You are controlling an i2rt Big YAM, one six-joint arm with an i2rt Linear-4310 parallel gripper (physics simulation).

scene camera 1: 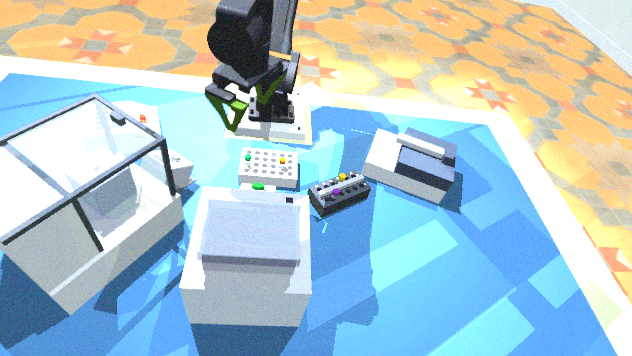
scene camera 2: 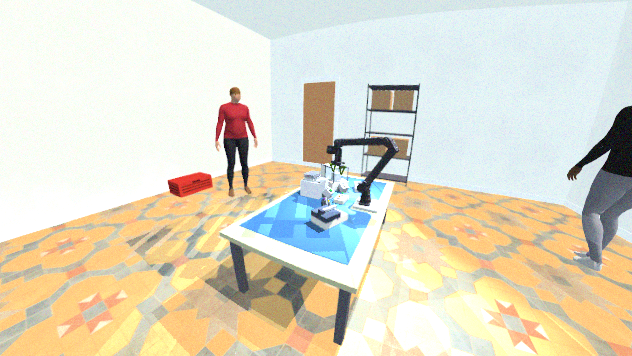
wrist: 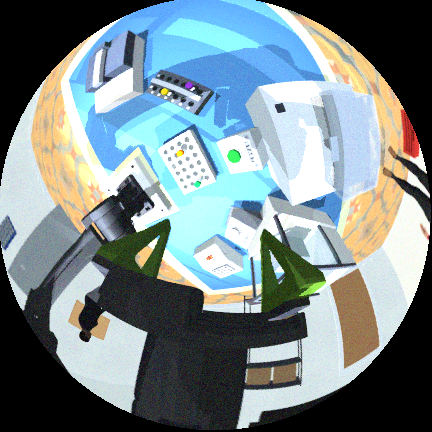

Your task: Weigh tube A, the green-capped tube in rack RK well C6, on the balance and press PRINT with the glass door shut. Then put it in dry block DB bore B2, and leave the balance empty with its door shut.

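Pixels of known places: gripper, fingertip midpoint: [scene camera 1: 247, 116] [scene camera 2: 337, 173] [wrist: 214, 228]; arm's base at its link origin: [scene camera 1: 270, 112] [scene camera 2: 364, 202] [wrist: 135, 195].
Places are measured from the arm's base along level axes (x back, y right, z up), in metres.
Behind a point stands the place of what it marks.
The white rack [scene camera 1: 268, 178] @[x -0.237, y 0.010, z 0.002 m] [wrist: 189, 189] @[x -0.167, y 0.066, z 0.007 m] stands near the arm's base. A green-capped tube [scene camera 1: 248, 157] @[x -0.205, y 0.055, z 0.032 m] [wrist: 198, 184] @[x -0.204, y 0.058, z 0.032 m] stands in it near one corner; the well label cannot be read. The balance [scene camera 1: 125, 235] @[x -0.417, y 0.250, z 0.053 m] is the glass-walled case at the left in scene camera 1; whether its door is shut is unclear. The PRINT button cannot be made out. A dark two-row block [scene camera 1: 340, 201] @[x -0.304, y -0.141, z 0.012 m] [wrist: 205, 102] @[x -0.299, y -0.091, z -0.016 m], apparently the dry block, holds purple-capped and yellow-capped tubes. My gripper [scene camera 1: 248, 116] @[x -0.258, y 0.061, z 0.188 m] [scene camera 2: 338, 173] @[x -0.258, y 0.061, z 0.188 m] [wrist: 214, 228] @[x -0.258, y 0.061, z 0.188 m] is open and empty, high above the table, apart from the rack.
A yellow-capped tube [scene camera 1: 282, 161] @[x -0.211, y -0.019, z 0.031 m] [wrist: 180, 153] @[x -0.208, y -0.017, z 0.032 m] stands in the rack. A large white machine [scene camera 1: 245, 305] @[x -0.542, y 0.054, z 0.062 m] [wrist: 287, 150] @[x -0.371, y 0.042, z 0.113 m] and a green-buttoned device [scene camera 1: 258, 186] @[x -0.301, y 0.034, z 0.050 m] [wrist: 234, 156] @[x -0.298, y 0.035, z 0.049 m] stand by it. A dark-lidded device [scene camera 1: 425, 167] @[x -0.236, y -0.342, z 0.057 m] [wrist: 117, 90] @[x -0.160, y -0.257, z 0.022 m] stands at the right in scene camera 1. A keypad box [wrist: 217, 257] @[x -0.122, y 0.298, z 0.033 m] is beside the balance.
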